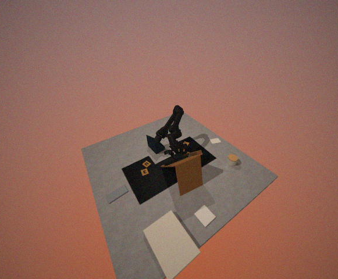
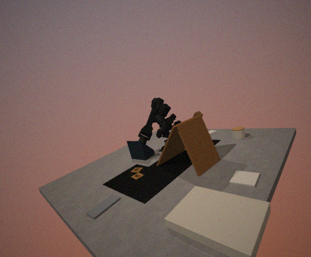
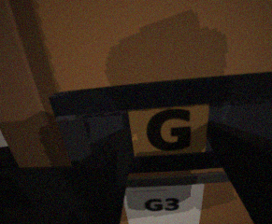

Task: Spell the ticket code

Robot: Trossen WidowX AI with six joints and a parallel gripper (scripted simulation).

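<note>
Right now my gripper tip is 70 mm above the white ticket, 60 mm past it and 10 mm to the right of it. From my gripper tip the other things lie so: lidded cream jar 440 mm to the left, 160 mm ahead, 120 mm below; white pad 390 mm ahead, 150 mm below, 50 mm to the right; black mat 150 mm below, 150 mm behind, 30 mm to the right.
</note>
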